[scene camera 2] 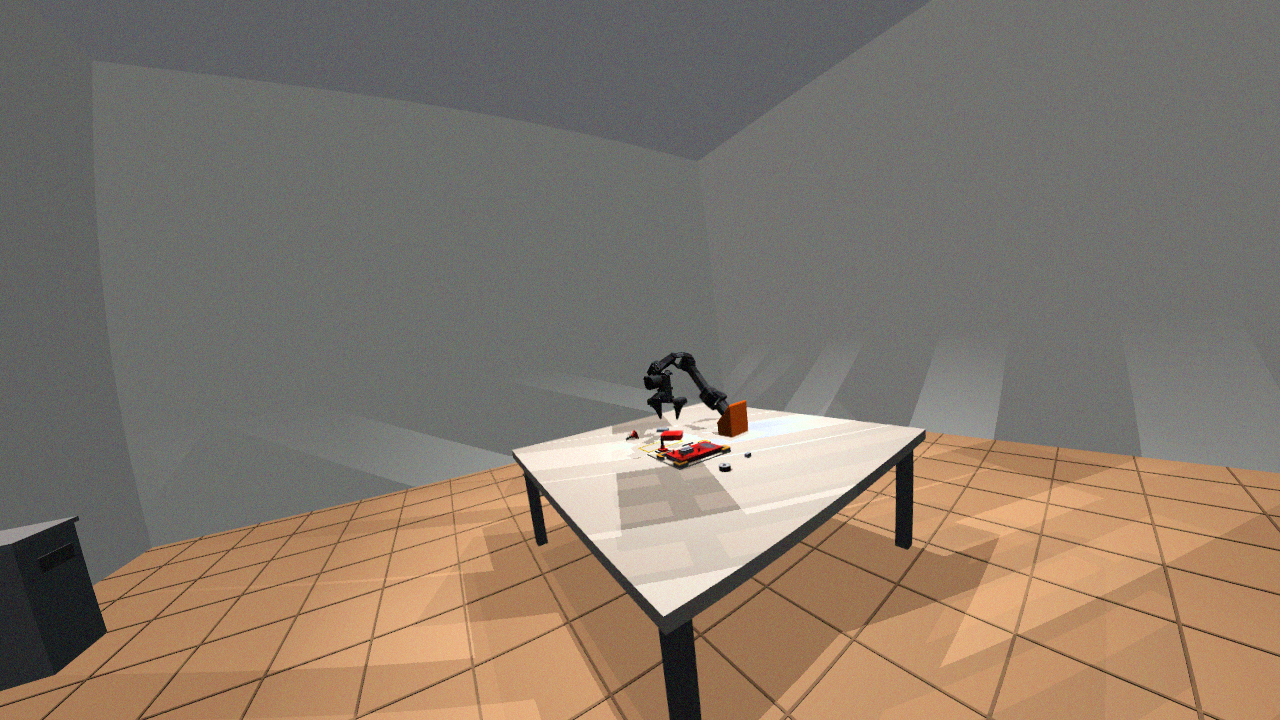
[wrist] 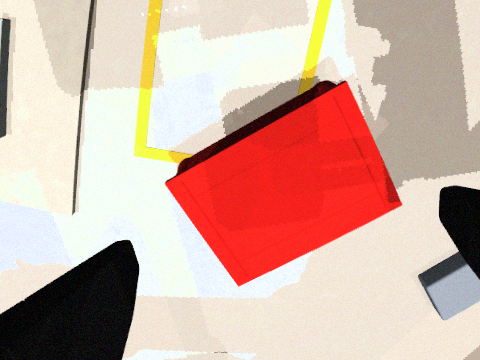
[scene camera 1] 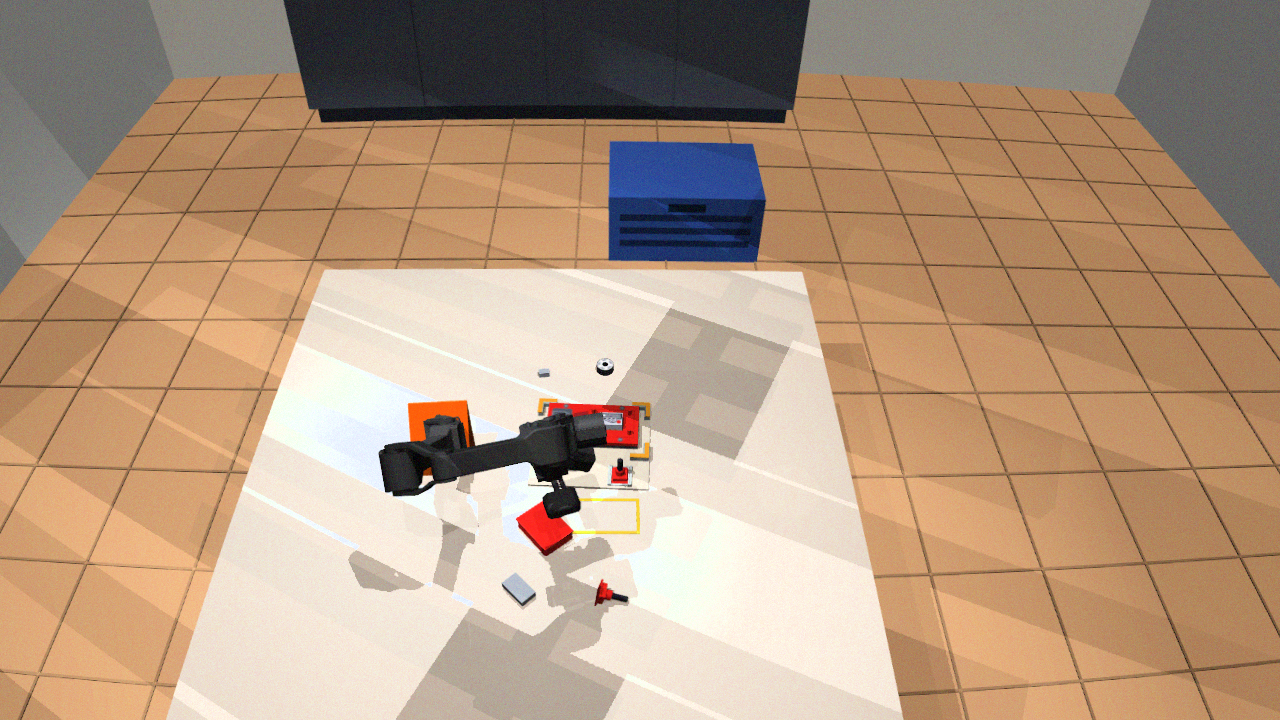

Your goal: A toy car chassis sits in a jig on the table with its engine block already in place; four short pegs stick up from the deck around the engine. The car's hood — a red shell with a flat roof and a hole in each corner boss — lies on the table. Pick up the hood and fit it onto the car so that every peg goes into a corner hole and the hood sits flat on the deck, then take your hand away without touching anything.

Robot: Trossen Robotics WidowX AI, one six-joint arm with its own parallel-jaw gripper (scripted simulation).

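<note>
Red hood in sight. My gripper open, holding nothing, visible in the wrist view too.
</note>
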